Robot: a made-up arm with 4 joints.
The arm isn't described. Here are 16 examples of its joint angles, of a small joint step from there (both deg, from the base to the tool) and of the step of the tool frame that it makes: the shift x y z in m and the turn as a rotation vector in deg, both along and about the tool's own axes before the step.
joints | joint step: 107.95 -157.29 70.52 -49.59 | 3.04 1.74 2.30 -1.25
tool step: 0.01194 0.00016 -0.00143 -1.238 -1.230 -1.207
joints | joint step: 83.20 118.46 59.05 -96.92 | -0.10 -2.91 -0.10 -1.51
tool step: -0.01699 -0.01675 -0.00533 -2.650 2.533 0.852
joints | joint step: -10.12 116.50 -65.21 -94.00 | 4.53 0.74 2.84 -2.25
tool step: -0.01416 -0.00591 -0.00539 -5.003 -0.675 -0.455
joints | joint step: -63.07 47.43 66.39 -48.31 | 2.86 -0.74 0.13 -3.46
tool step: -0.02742 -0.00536 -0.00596 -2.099 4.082 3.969
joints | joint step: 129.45 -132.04 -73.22 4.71 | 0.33 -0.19 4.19 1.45
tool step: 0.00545 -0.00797 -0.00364 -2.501 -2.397 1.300
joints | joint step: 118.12 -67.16 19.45 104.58 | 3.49 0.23 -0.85 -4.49
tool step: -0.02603 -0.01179 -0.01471 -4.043 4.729 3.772
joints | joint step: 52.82 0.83 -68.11 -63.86 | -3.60 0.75 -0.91 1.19
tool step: 0.00358 0.00758 0.00602 1.858 -2.801 2.036
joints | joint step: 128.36 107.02 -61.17 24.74 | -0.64 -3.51 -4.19 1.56
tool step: -0.00948 0.01388 0.00036 0.633 0.283 -1.544
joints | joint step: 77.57 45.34 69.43 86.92 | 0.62 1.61 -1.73 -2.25
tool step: -0.01093 -0.01228 0.00005 -2.559 1.860 -0.975
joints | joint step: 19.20 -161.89 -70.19 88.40 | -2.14 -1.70 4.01 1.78
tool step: 0.00493 0.00789 0.00664 3.101 -3.840 3.376
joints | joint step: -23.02 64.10 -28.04 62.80 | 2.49 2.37 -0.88 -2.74
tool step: 0.00834 -0.01365 0.00341 -1.088 0.288 -1.758
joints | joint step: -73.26 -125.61 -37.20 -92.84 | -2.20 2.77 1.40 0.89
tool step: -0.00305 0.00345 -0.00975 2.153 -0.416 -2.703
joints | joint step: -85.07 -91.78 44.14 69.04 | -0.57 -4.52 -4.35 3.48
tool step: 0.02089 0.01664 0.01105 1.453 -2.040 -2.934
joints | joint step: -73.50 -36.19 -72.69 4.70 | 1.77 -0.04 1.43 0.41
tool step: 0.00515 -0.00676 -0.00658 -2.167 -0.327 -0.667
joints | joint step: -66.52 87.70 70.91 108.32 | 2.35 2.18 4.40 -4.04
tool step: -0.00172 -0.01264 0.00926 -2.202 -0.060 6.052
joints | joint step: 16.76 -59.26 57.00 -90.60 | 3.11 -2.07 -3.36 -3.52
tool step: 0.00162 -0.01503 0.00565 -2.340 -1.180 4.652
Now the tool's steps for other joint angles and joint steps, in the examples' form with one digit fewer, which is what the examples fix.
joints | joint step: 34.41 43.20 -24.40 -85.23 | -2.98 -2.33 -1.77 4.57
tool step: 0.0186 -0.0011 0.0160 0.28 -3.46 -1.57
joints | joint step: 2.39 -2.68 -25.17 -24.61 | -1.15 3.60 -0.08 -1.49
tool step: -0.0036 0.0021 -0.0067 3.19 0.62 0.62
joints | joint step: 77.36 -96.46 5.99 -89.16 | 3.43 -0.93 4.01 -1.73
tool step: 0.0010 -0.0212 -0.0042 -6.06 2.13 3.67
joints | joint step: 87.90 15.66 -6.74 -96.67 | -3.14 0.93 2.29 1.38
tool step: 0.0110 -0.0098 -0.0024 -2.31 -1.95 -1.56
